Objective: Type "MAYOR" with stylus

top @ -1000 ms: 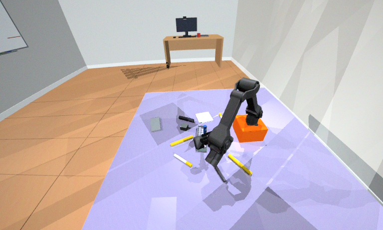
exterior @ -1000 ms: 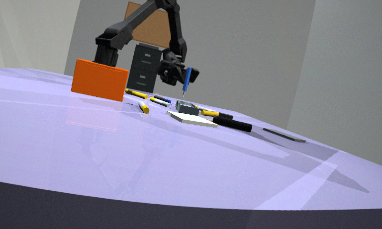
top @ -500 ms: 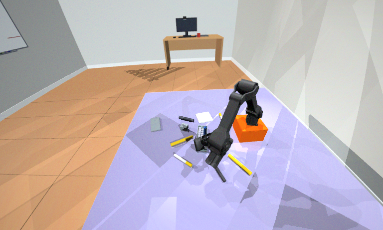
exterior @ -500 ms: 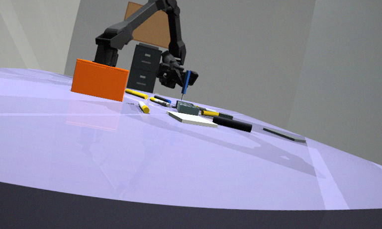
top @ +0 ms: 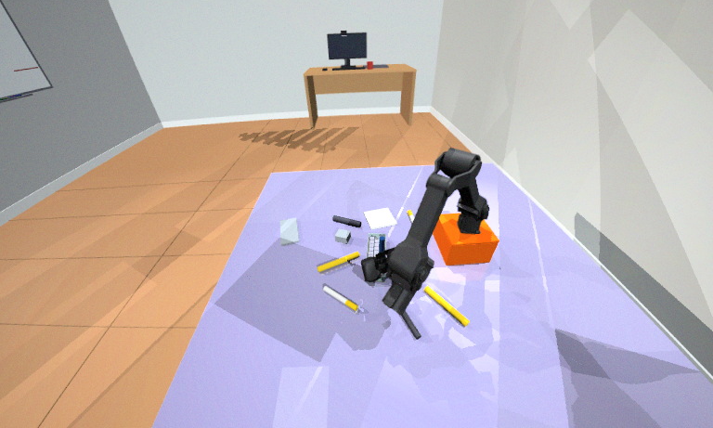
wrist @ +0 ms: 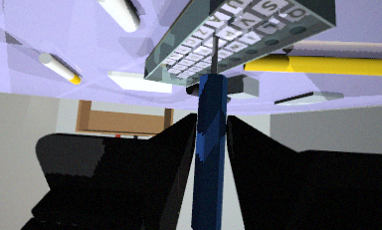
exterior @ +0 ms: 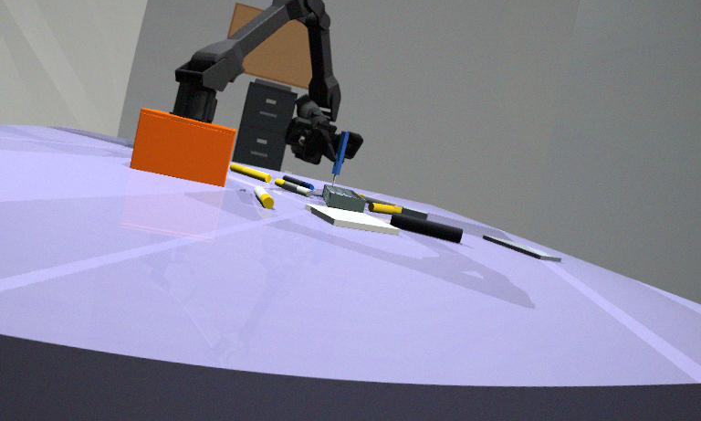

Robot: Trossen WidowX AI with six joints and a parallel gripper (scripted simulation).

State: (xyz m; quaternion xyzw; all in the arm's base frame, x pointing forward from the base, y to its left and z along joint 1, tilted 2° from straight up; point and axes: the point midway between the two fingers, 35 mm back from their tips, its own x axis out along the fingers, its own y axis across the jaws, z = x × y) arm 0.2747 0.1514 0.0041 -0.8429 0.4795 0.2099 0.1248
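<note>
The small grey block is 15 cm ahead of my gripper tip, 14 cm to the right of it and 7 cm below it. From my gripper tip the other things lie so: white pad 2 cm ahead, 27 cm to the right, 8 cm below; then stylus 1 cm below; then black cylinder 15 cm ahead, 23 cm to the right, 7 cm below.
</note>
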